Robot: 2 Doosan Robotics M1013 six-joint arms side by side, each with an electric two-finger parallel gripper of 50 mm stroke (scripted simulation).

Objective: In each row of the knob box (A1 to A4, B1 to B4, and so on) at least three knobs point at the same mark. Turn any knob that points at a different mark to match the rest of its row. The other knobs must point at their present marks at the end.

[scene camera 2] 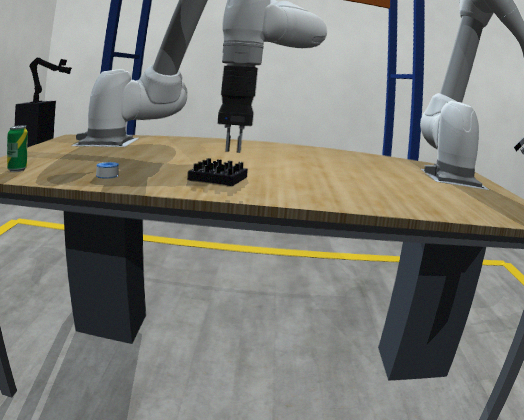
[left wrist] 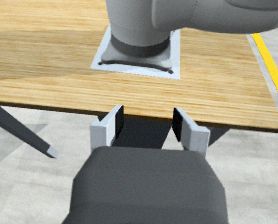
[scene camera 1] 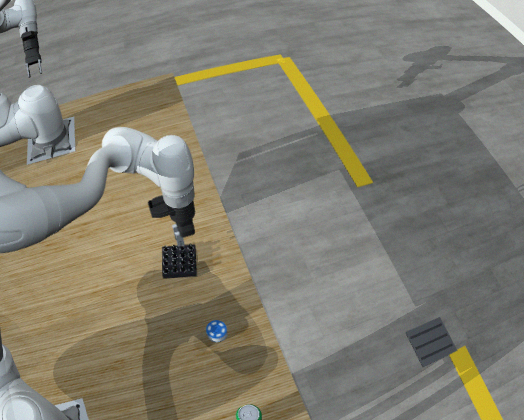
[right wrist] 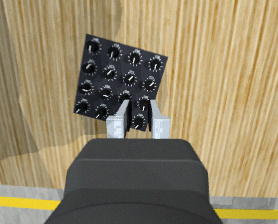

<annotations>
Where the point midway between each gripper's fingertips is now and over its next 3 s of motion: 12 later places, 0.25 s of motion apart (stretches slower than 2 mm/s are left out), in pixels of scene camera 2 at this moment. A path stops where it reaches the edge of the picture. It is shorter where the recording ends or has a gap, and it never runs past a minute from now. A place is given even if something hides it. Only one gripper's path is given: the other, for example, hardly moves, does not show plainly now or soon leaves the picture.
My right gripper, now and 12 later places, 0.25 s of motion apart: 232, 151; 230, 150; 229, 149; 227, 148; 225, 147; 224, 147; 224, 146; 225, 146; 227, 145; 229, 145; 232, 144; 234, 144; 235, 144
</annotations>
